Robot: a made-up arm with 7 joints. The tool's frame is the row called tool. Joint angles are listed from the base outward. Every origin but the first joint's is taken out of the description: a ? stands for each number. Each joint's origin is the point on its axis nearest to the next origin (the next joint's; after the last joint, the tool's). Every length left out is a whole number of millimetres.
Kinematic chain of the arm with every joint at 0, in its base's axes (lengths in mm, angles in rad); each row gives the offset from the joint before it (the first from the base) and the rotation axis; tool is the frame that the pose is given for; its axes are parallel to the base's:
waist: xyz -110 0 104 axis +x
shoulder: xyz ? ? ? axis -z
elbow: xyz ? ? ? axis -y
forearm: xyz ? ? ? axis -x
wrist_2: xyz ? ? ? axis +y
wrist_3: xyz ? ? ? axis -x
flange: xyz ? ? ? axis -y
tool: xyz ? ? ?
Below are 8 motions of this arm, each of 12 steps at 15 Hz.
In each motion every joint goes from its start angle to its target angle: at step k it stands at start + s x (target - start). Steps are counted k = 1, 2, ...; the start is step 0. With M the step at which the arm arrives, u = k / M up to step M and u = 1 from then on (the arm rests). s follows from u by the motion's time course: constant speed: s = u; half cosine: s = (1 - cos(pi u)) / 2; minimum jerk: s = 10 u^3 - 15 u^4 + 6 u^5.
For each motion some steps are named. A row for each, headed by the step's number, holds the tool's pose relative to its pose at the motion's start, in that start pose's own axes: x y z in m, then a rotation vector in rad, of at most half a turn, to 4 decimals.
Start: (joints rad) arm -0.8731 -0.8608 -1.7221 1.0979 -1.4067 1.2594 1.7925
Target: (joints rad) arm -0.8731 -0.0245 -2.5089 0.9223 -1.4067 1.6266 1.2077
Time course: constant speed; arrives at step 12
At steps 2, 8, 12:
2: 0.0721 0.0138 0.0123 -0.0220 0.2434 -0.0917
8: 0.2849 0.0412 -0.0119 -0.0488 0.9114 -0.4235
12: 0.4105 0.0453 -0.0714 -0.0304 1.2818 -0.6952

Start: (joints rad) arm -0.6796 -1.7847 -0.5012 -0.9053 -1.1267 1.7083 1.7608
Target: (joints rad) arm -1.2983 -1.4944 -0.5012 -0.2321 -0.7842 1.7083 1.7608
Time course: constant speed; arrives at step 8
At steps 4, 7, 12:
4: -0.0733 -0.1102 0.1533 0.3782 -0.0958 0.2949
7: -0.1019 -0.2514 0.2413 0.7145 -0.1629 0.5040
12: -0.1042 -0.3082 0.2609 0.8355 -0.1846 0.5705

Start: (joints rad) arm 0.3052 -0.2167 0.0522 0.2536 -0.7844 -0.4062 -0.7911
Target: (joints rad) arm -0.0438 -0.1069 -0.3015 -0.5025 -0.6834 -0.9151 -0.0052
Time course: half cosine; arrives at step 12
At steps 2, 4, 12:
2: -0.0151 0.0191 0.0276 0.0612 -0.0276 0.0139
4: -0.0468 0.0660 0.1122 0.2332 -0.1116 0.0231
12: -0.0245 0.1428 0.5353 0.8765 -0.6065 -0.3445

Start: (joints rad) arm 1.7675 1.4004 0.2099 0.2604 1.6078 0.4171 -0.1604
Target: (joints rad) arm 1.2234 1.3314 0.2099 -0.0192 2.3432 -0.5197 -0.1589
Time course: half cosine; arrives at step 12
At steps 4, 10, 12:
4: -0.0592 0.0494 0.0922 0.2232 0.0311 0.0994
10: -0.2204 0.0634 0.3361 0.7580 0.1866 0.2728
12: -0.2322 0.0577 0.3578 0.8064 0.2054 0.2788

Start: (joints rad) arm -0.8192 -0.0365 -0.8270 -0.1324 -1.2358 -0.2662 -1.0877
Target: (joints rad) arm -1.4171 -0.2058 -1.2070 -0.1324 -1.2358 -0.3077 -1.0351
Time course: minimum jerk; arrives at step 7
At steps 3, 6, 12:
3: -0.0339 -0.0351 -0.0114 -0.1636 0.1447 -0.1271
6: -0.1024 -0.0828 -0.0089 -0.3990 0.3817 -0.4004
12: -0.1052 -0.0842 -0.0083 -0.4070 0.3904 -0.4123

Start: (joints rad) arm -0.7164 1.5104 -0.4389 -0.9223 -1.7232 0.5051 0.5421
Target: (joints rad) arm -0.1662 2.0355 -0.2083 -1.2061 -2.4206 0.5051 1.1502
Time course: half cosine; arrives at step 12
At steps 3, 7, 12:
3: 0.0608 -0.0617 -0.0424 -0.1396 -0.1756 -0.0434
7: 0.2961 -0.2902 -0.0596 -0.5848 -0.8343 -0.0123
12: 0.4959 -0.4031 0.0681 -0.8552 -1.4032 0.1637

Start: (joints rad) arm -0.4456 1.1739 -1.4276 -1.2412 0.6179 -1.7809 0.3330
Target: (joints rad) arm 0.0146 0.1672 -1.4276 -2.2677 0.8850 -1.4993 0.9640
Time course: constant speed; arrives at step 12
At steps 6, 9, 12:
6: 0.0901 0.0388 -0.2702 -0.1651 -0.4696 -0.2956
9: 0.1783 0.0289 -0.3964 -0.2691 -0.6829 -0.4414
12: 0.2867 -0.0038 -0.5057 -0.3866 -0.8778 -0.5836

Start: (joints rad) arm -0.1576 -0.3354 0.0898 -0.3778 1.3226 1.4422 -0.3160
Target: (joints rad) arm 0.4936 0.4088 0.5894 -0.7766 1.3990 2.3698 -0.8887
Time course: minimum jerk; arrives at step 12
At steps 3, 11, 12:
3: 0.0731 0.0071 0.0435 0.0054 -0.0293 -0.0869
11: 0.3792 -0.1300 0.4609 0.3883 0.2051 -0.8725
12: 0.3792 -0.1311 0.4626 0.3918 0.2090 -0.8759

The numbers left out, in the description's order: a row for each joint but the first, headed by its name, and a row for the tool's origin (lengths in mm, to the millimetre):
shoulder: 0 -93 -26
elbow: 25 -407 0
forearm: -189 0 -71
wrist_2: 0 188 -46
wrist_3: 96 0 -137
flange: 0 279 -268
tool: -21 0 -32

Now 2 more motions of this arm.
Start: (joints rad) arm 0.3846 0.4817 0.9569 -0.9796 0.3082 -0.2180 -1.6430
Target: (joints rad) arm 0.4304 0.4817 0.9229 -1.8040 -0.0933 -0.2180 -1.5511
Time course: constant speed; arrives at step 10
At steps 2, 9, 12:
2: -0.0781 0.0745 -0.0056 -0.0596 -0.0899 0.1636
9: -0.4360 0.2049 -0.0448 -0.1428 -0.4228 0.7667
12: -0.4924 0.2034 -0.0521 -0.1382 -0.4702 0.8554

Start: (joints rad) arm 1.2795 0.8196 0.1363 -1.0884 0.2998 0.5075 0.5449
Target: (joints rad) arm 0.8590 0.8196 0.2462 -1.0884 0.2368 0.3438 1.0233
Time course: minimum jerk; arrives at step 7
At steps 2, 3, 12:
2: 0.0110 -0.0098 -0.0098 -0.0149 -0.1171 0.0357
3: 0.0287 -0.0238 -0.0222 -0.0301 -0.2962 0.0958
12: 0.0800 -0.0541 -0.0399 -0.0173 -0.7879 0.2949

